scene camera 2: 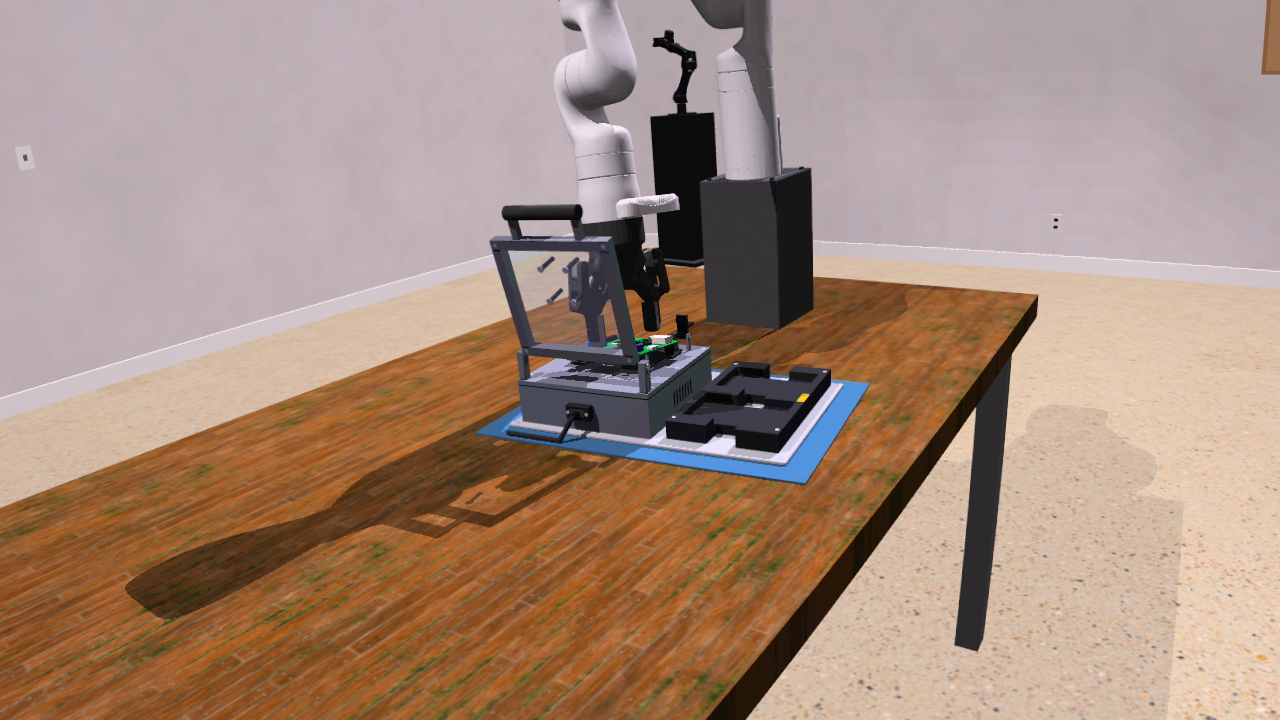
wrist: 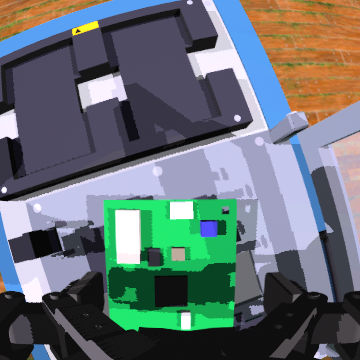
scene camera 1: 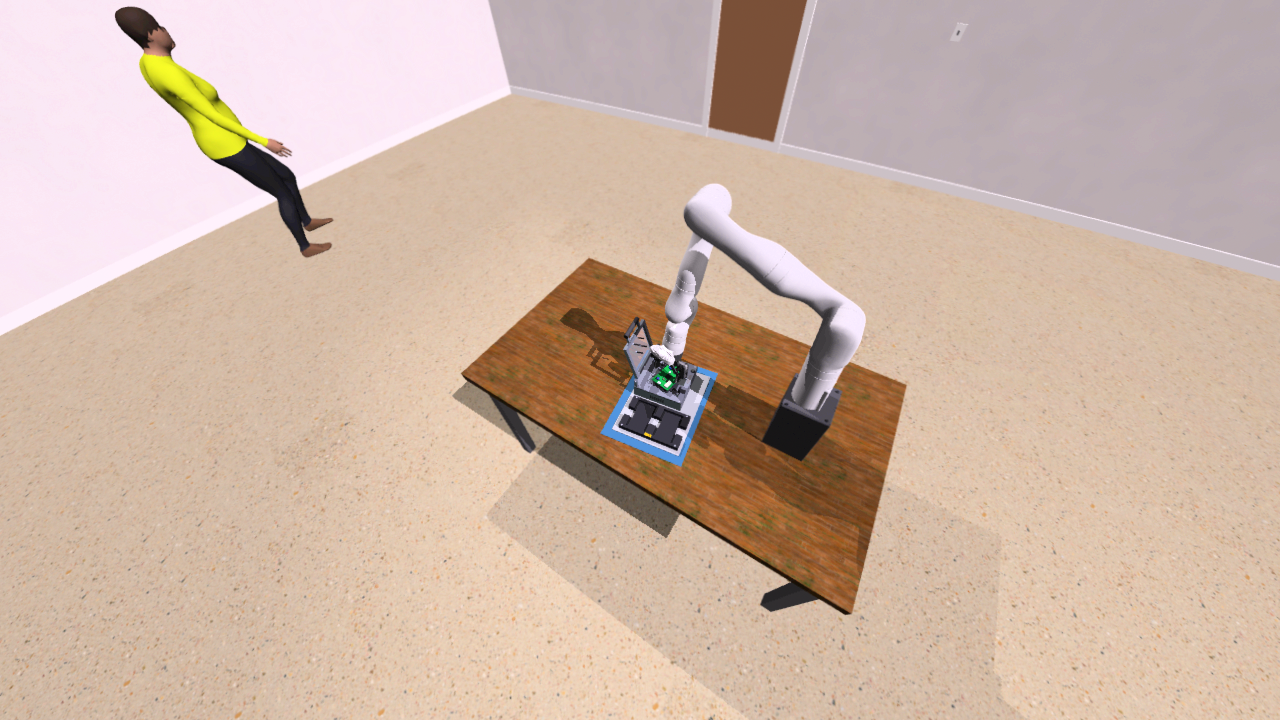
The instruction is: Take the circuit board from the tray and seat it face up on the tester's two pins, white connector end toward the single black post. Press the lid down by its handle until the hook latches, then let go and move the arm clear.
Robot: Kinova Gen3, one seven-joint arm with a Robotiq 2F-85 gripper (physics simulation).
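Frame: origin at the arm's base, x ahead, y left, z up, level; millimetres.
Seen in the pictures: gripper, fingertip midpoint: [wrist: 183,291] [scene camera 1: 666,374]; arm's base at its link origin: [scene camera 2: 753,175] [scene camera 1: 807,396].
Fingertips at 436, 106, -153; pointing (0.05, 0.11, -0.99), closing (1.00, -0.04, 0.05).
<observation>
Pixels of each thing's middle, then the offset from my fingertips to it, as dx, dy, dz. "spot": a spot on its surface instead. Level surfaces: height alone.
- green circuit board at the middle of its body: [wrist: 170,298] [scene camera 2: 627,342] [scene camera 1: 669,375] -7, -6, -8
- grey tester at a spot on its surface: [wrist: 200,172] spot: +15, +67, -31
- black post at the middle of its body: [wrist: 29,246] [scene camera 2: 684,324] -84, +24, +1
- lid at the middle of its body: [scene camera 2: 563,282] [scene camera 1: 639,345] +108, +16, +95
- blue-edged mat at its surface level: dz -89
- wooden table at its surface level: dz -91
- cable plug at a spot on its surface: [scene camera 2: 579,414] spot: +108, +21, -60
The green circuit board [scene camera 1: 664,379] [scene camera 2: 644,348] [wrist: 155,227] lies face up on the grey tester [scene camera 2: 626,417] [wrist: 200,172]. In the wrist view it looks turned slightly against the tester's edges. Its long white connector [wrist: 128,236] is on the side of the black post [scene camera 2: 682,324] [wrist: 45,242]. The pins under it are hidden. The lid [scene camera 1: 638,347] [scene camera 2: 554,243] [wrist: 340,125] stands open, its black handle [scene camera 2: 541,212] on top. The black tray [scene camera 1: 653,422] [scene camera 2: 759,439] [wrist: 227,95] is empty. My gripper [scene camera 2: 623,322] [wrist: 183,291] is open and empty just above the board, its fingers on either side.
Tester and tray stand on a blue-edged mat [scene camera 1: 671,454] [scene camera 2: 810,465] on the wooden table [scene camera 1: 760,501] [scene camera 2: 358,573]. A cable plug [scene camera 2: 579,414] is on the tester's side below the lid. The arm's dark base [scene camera 1: 796,429] [scene camera 2: 756,250] stands beyond. A person [scene camera 1: 205,116] stands off the table.
</observation>
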